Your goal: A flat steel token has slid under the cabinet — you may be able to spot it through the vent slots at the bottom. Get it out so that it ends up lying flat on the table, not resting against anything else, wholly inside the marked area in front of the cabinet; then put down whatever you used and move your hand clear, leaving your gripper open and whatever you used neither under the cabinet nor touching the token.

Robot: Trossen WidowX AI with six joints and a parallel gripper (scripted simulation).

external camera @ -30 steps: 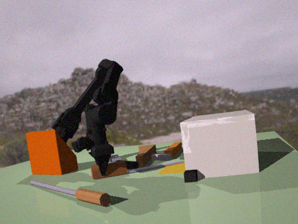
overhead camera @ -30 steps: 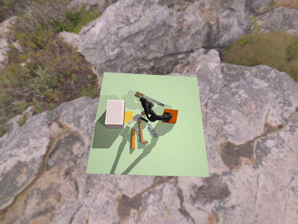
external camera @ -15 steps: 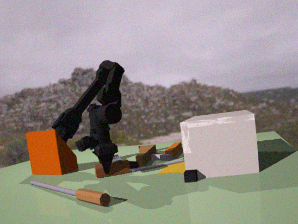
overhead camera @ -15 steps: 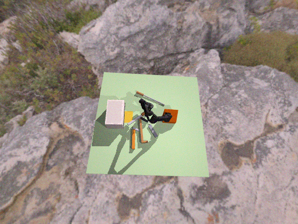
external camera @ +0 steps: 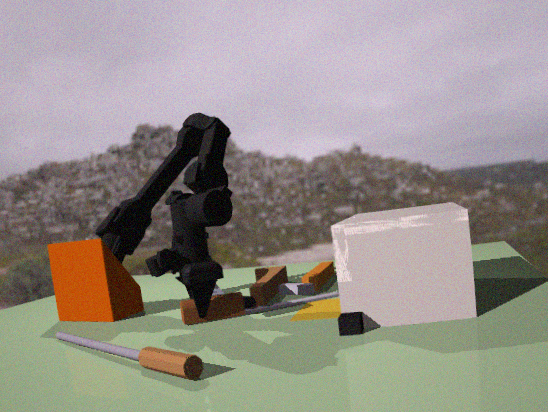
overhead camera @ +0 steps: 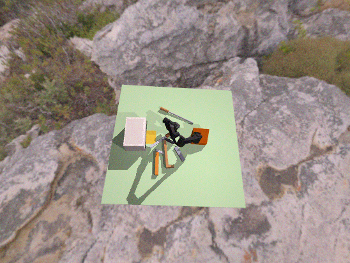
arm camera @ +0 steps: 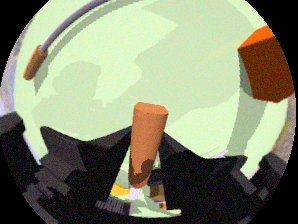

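Now: gripper tip 22 cm to the right of the grey bar and 10 cm past it. From my gripper tip the other things lie so: grey token 37 cm ahead, 12 cm to the left, 1 cm below; then orange bar 34 cm to the left, 11 cm ahead.
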